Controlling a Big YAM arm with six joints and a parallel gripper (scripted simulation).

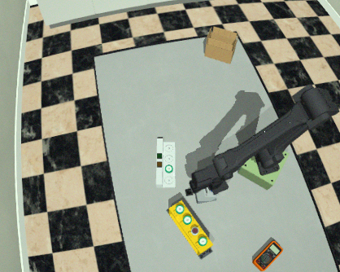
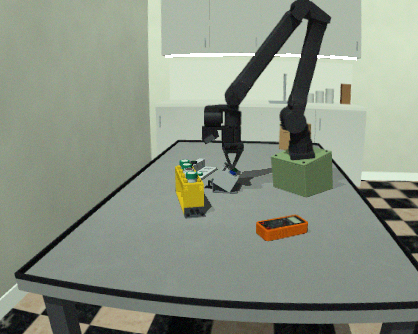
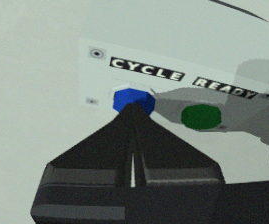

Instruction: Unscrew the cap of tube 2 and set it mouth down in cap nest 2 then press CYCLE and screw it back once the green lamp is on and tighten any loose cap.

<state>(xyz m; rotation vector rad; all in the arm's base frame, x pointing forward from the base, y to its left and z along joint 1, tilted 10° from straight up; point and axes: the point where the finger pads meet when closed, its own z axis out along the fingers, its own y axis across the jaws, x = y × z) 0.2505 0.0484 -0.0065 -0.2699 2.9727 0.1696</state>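
My gripper is now 20 mm above the blue cycle key. The rest, counted from my hand: grey key housing (10 mm ahead, 20 mm to the right, 30 mm below); green READY key (10 mm behind, 50 mm to the right, 20 mm below); cap (150 mm ahead, 150 mm to the right, 70 mm below).
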